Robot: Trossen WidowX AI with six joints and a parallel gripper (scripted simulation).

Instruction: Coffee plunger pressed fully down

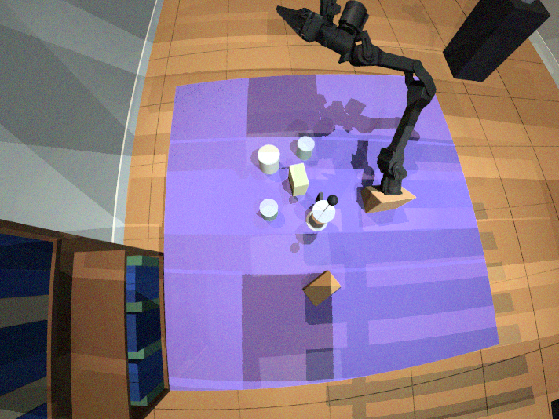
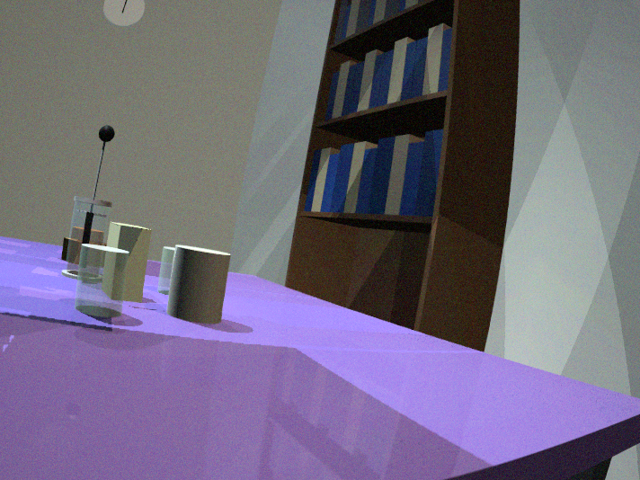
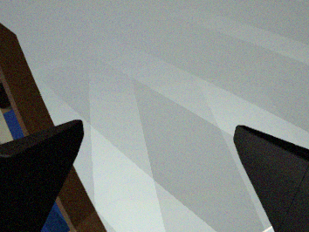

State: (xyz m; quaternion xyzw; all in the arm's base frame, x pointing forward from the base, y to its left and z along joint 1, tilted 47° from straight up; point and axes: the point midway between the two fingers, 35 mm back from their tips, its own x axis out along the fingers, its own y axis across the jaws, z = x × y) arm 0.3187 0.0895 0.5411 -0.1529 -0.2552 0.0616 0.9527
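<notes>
Now: the coffee press 40 cm to the left of my gripper tip, 38 cm below it and 13 cm behind it. From my gripper tip the other things lie so: tan block: 66 cm to the left, 49 cm below, 13 cm behind.
</notes>
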